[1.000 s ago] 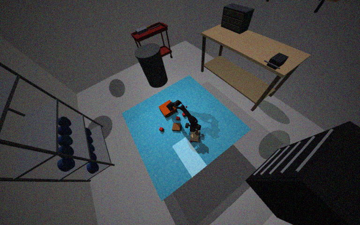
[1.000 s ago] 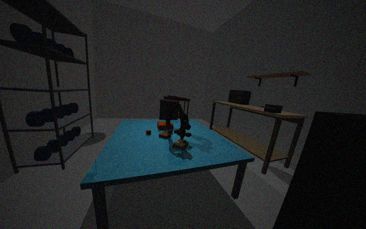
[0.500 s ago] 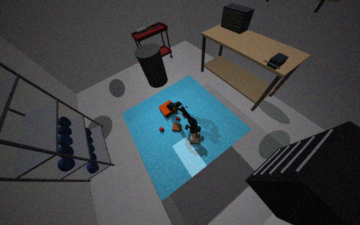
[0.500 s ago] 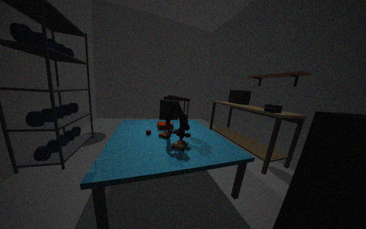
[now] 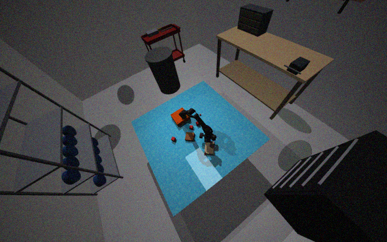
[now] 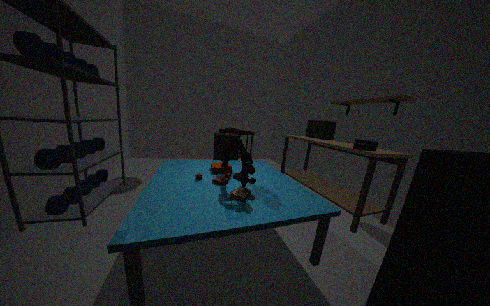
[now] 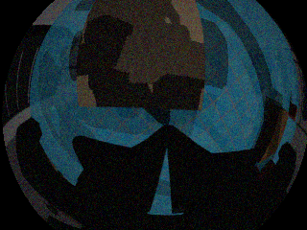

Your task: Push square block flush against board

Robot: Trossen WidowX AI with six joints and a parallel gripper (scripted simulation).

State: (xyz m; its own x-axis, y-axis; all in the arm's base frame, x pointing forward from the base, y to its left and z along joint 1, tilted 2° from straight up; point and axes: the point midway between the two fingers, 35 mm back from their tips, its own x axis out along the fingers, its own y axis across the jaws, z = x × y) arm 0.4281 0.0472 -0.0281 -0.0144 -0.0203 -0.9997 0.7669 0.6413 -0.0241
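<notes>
Right now the square brown block is 17 cm behind my gripper tip, 15 cm to the right of it and 1 cm above it. Round my gripper tip: tan board 9 cm ahead, 5 cm to the right, 1 cm above.
</notes>
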